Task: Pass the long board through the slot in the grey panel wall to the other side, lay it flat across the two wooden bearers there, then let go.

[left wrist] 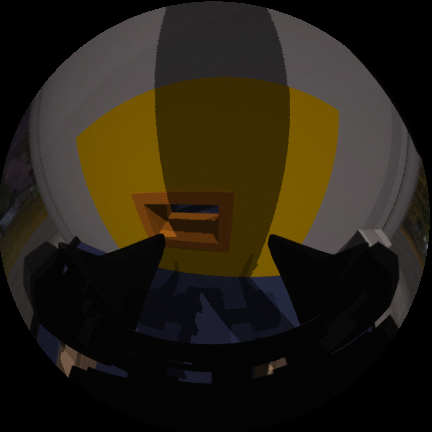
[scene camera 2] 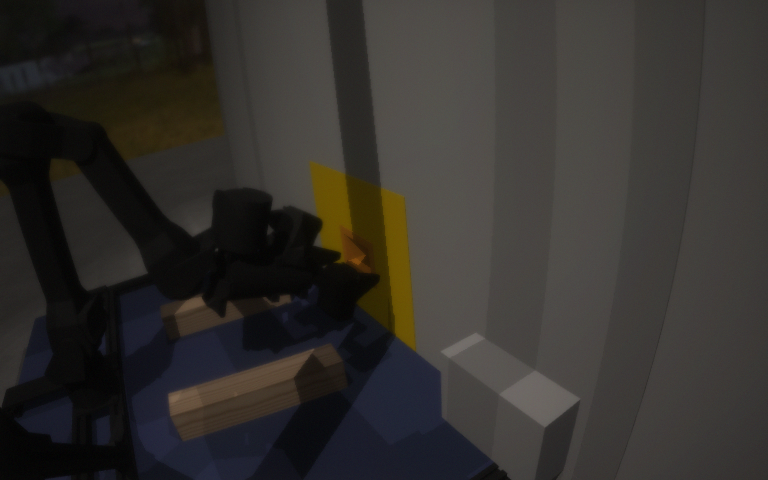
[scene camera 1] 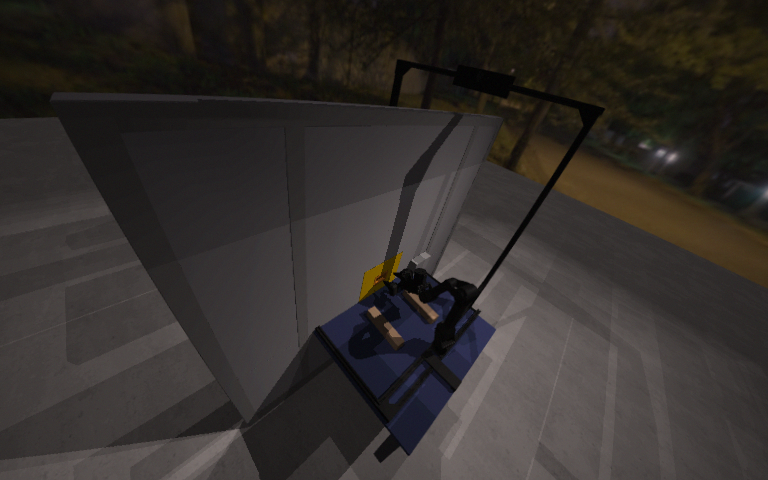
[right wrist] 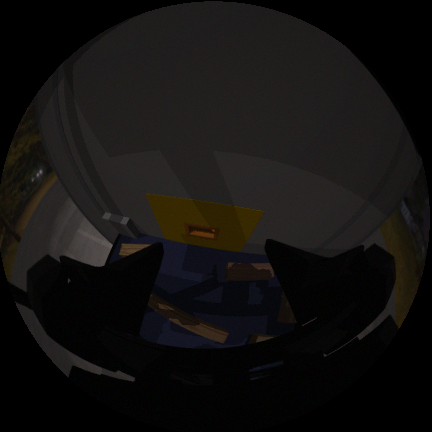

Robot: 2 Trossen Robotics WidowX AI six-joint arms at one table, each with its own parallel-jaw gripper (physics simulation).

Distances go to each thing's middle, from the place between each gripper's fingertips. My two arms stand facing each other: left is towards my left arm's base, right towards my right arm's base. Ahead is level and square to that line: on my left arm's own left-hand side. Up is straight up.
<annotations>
My left gripper is now 29 cm past the grey block [scene camera 2: 516, 416], 4 cm to the left of it and 6 cm above it.
I see my right gripper 37 cm past the grey block, 27 cm above it and 17 cm to the right of it.
</annotations>
